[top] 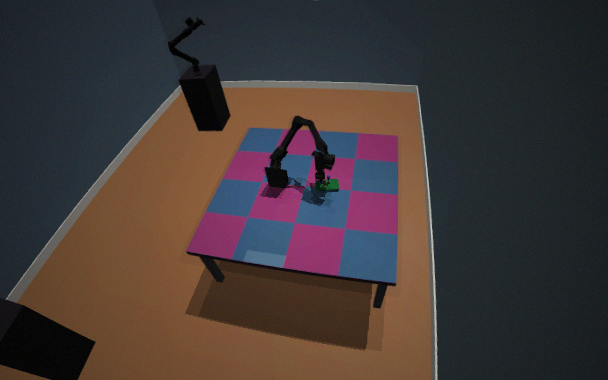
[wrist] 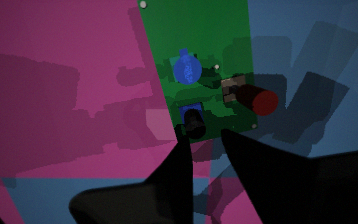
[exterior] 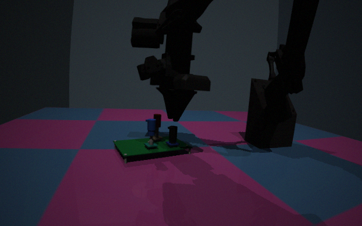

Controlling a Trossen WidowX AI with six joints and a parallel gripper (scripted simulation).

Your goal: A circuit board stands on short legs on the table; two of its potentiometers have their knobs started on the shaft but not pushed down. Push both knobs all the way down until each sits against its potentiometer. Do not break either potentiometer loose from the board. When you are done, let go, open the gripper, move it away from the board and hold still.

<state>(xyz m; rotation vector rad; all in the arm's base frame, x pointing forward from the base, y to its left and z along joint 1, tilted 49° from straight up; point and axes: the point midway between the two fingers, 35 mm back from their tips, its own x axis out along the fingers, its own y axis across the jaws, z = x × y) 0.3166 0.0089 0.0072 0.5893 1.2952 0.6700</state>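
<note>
The blue knob is 50 mm ahead of my gripper tip, 10 mm to the left of it and 10 mm below it. Also, from my gripper tip: black knob: 30 mm below, 10 mm to the left.
</note>
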